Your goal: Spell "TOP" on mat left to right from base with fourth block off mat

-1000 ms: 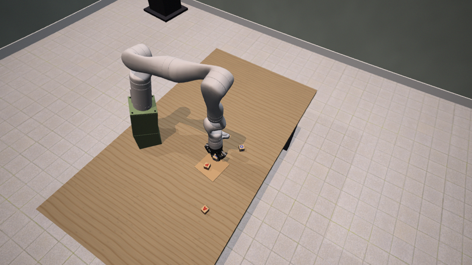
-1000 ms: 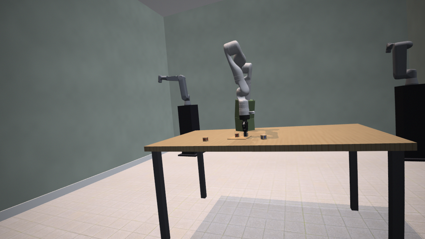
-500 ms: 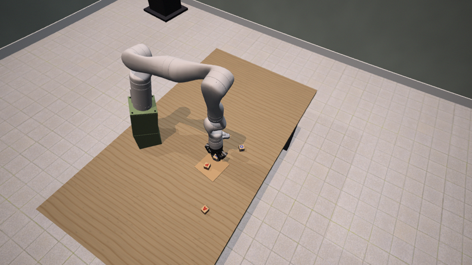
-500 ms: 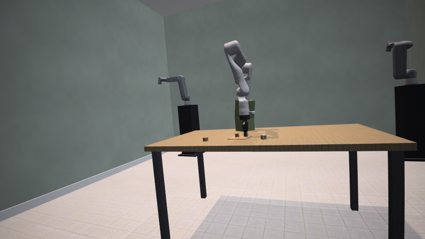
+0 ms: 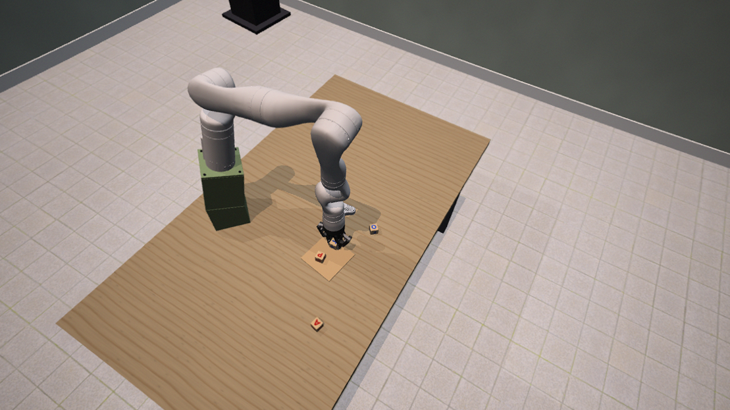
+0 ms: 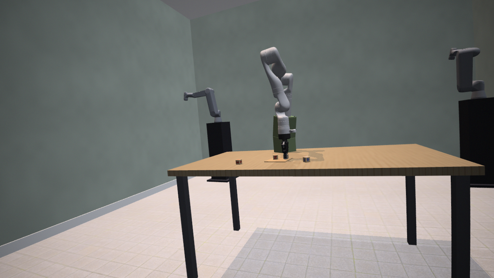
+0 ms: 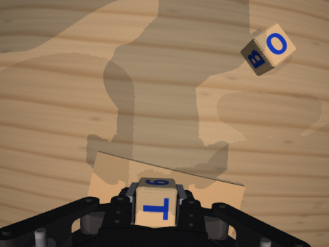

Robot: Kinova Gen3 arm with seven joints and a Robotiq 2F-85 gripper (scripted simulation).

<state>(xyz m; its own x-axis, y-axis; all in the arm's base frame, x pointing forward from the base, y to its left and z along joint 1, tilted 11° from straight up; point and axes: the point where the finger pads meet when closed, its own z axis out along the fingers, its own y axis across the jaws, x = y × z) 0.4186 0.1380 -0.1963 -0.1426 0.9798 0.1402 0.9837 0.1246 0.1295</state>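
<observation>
Now: the tan mat 10 mm ahead of my hand, 50 mm to the right of it and 30 mm below it.
</observation>
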